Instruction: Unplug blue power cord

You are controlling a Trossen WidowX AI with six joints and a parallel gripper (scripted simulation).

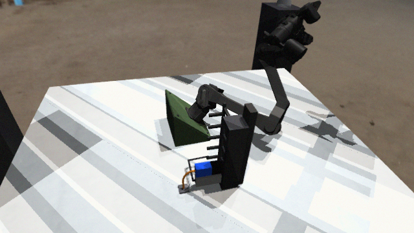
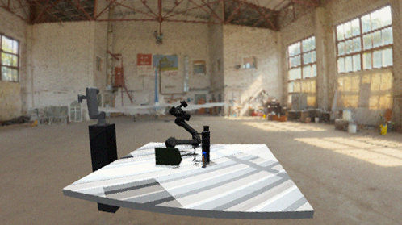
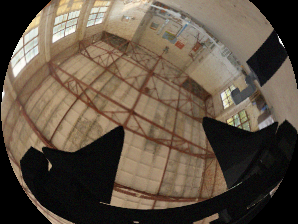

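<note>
Right now my gripper tip is 470 mm to the left of the blue plug, 370 mm above it and 280 mm short of it. The rest, counted from my gripper tip: black power strip: 400 mm to the right, 330 mm below, 290 mm ahead.
</note>
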